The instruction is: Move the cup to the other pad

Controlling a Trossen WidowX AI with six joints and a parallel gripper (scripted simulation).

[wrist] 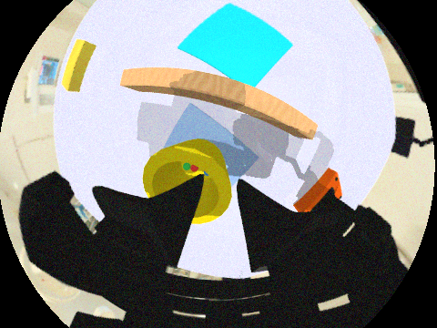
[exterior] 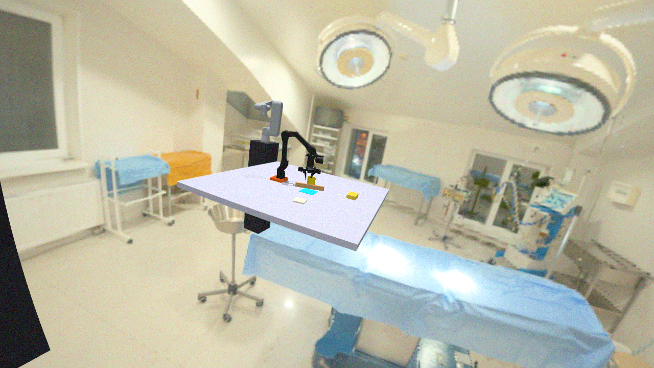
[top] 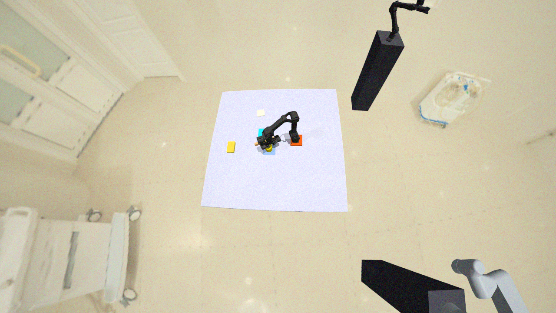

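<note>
My gripper tip is now 2 cm short of the yellow cup, 1 cm to the right of it and 1 cm above it. The rest, counted from my gripper tip: teal pad (15 cm to the right, 9 cm ahead, 5 cm below); light blue pad (5 cm below, 2 cm to the left, 2 cm ahead); wooden bar (7 cm to the right, 6 cm ahead, 4 cm below).
</note>
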